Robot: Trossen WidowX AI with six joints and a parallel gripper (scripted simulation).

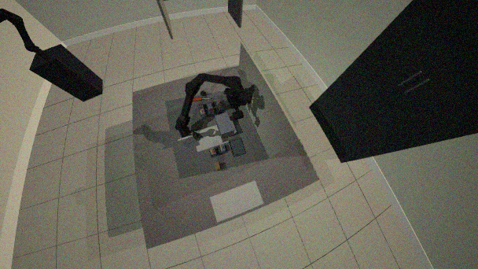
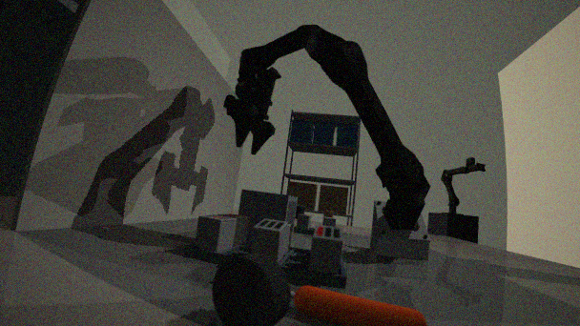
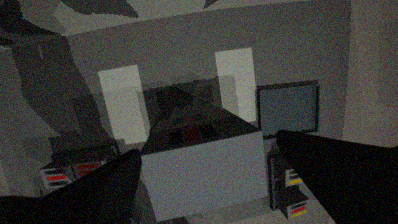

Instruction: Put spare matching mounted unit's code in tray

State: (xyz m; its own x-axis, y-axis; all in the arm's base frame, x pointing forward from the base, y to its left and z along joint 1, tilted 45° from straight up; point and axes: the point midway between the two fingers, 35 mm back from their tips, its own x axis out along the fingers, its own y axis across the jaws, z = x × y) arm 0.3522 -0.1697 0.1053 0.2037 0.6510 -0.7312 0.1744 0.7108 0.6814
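The grey spare block lies 23 cm to the left of my gripper tip, 16 cm below it and 4 cm behind it. Round my gripper tip: dark round object: 39 cm to the left, 17 cm below, 12 cm behind; tall grey panel: 16 cm ahead, 3 cm above, 2 cm to the right; gridded dark rack: 22 cm to the left, 19 cm below, 12 cm behind.
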